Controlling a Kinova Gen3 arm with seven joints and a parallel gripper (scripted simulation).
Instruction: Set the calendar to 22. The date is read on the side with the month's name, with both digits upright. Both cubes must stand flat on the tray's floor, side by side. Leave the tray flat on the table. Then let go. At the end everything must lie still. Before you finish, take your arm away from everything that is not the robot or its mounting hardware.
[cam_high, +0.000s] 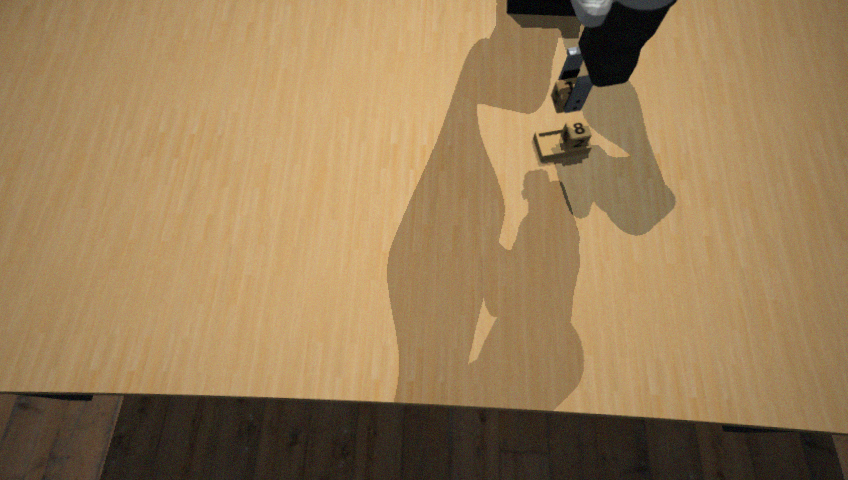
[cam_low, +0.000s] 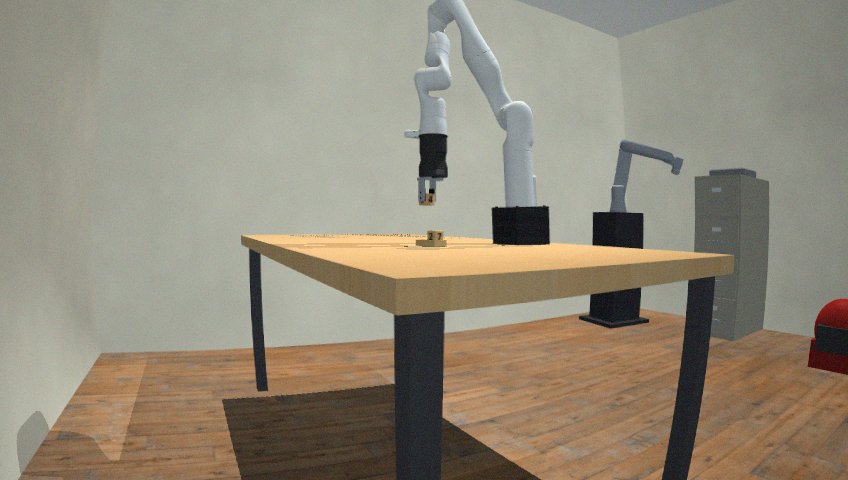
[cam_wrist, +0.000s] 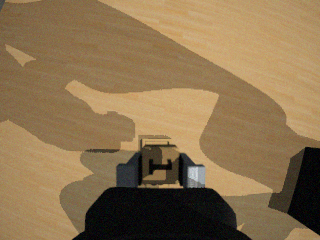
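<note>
The wooden number cube is 1 cm behind my hand, 4 cm to the left of it and 11 cm below it. From my hand the other things lie so: wooden calendar tray (1 cm behind, 2 cm to the left, 13 cm below).
</note>
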